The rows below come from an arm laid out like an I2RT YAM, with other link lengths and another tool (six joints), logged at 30 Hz.
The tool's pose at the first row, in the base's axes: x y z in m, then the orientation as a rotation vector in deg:
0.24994, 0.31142, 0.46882, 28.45, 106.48, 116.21
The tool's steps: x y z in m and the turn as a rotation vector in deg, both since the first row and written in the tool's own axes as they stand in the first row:
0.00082, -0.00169, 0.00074, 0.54, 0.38, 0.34
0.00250, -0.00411, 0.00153, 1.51, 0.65, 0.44
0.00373, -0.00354, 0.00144, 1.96, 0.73, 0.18
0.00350, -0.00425, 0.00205, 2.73, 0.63, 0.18
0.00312, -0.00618, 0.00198, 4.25, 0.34, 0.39
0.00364, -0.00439, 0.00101, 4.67, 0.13, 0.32
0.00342, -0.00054, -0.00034, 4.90, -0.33, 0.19
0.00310, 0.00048, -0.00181, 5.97, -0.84, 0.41
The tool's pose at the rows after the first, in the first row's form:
0.24960, 0.31260, 0.46722, 28.59, 107.34, 116.21
0.24854, 0.31429, 0.46491, 28.70, 108.57, 115.62
0.24741, 0.31475, 0.46550, 28.48, 109.08, 115.12
0.24791, 0.31523, 0.46484, 28.78, 109.87, 114.40
0.24824, 0.31515, 0.46290, 29.67, 111.37, 113.04
0.24729, 0.31440, 0.46462, 29.90, 111.69, 112.50
0.24678, 0.31279, 0.46834, 30.25, 111.65, 111.94
0.24634, 0.31127, 0.46923, 31.22, 112.52, 110.83

